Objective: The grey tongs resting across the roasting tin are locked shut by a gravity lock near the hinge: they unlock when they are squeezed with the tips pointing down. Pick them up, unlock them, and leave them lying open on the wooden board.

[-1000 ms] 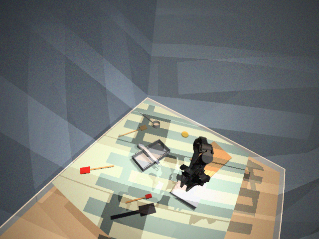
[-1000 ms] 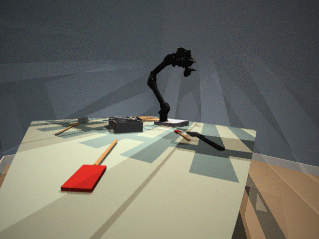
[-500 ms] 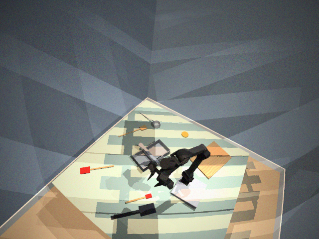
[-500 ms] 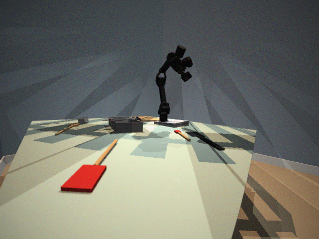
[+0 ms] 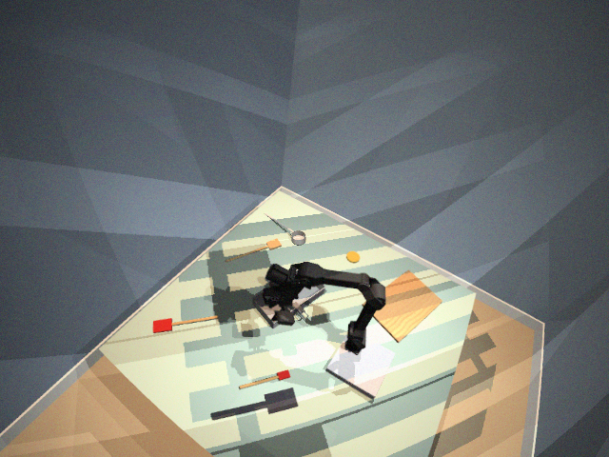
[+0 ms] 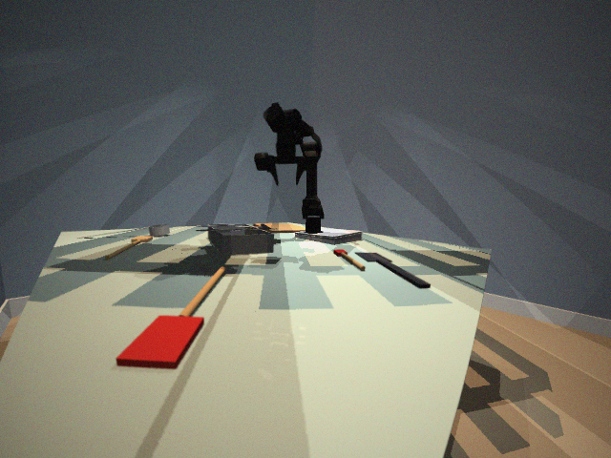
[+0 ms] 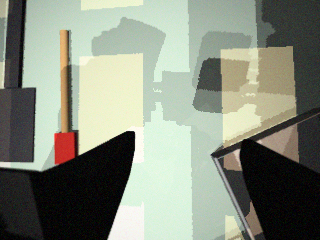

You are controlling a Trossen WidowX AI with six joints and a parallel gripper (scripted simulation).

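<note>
Now: the roasting tin 200 mm to the right of my gripper tip, 180 mm below it and 60 mm ahead of it. The rest, counted from my gripper tip: red spatula: 320 mm ahead, 220 mm to the left, 200 mm below; yellow disc: 620 mm to the right, 200 mm below, 30 mm behind; black turner: 240 mm to the left, 200 mm below, 160 mm behind.
</note>
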